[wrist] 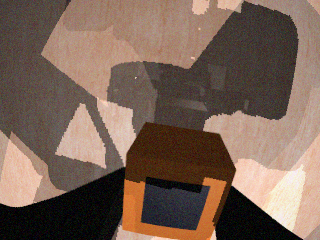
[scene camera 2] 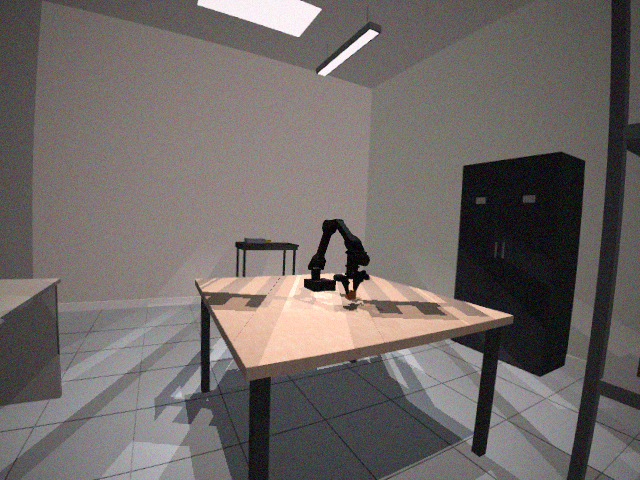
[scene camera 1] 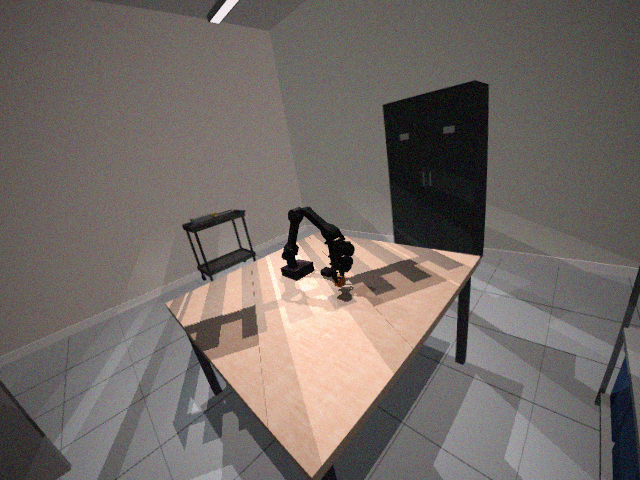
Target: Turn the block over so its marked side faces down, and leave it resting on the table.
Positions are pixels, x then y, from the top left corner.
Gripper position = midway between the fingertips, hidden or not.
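Block (wrist: 175, 176): carried by the gripper (wrist: 175, 184).
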